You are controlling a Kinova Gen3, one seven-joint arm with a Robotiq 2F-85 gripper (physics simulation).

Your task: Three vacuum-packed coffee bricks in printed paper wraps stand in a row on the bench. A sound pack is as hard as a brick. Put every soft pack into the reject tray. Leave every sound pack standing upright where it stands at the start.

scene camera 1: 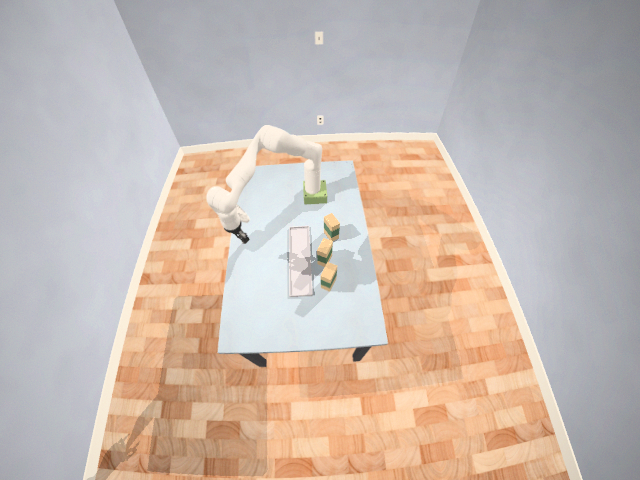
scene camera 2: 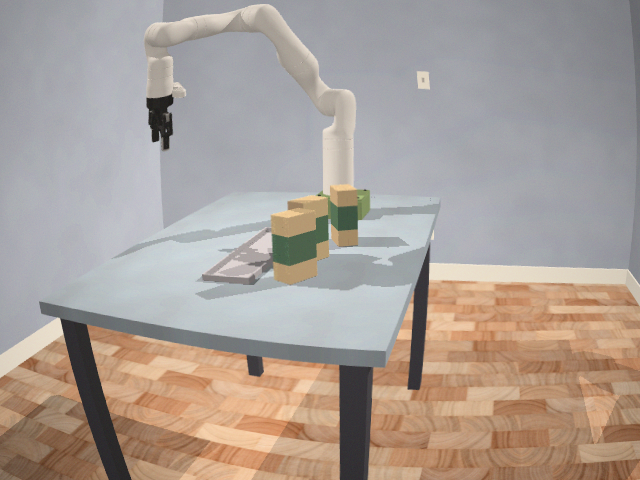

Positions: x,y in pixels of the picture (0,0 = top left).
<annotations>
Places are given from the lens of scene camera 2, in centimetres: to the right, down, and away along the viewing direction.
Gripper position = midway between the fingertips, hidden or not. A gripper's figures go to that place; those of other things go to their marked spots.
gripper (scene camera 2: 160,145): -41, -24, 143
coffee brick (scene camera 2: 319,204): 0, -8, 138
coffee brick (scene camera 2: 294,247): -5, 2, 124
coffee brick (scene camera 2: 343,198): 6, -10, 148
</annotations>
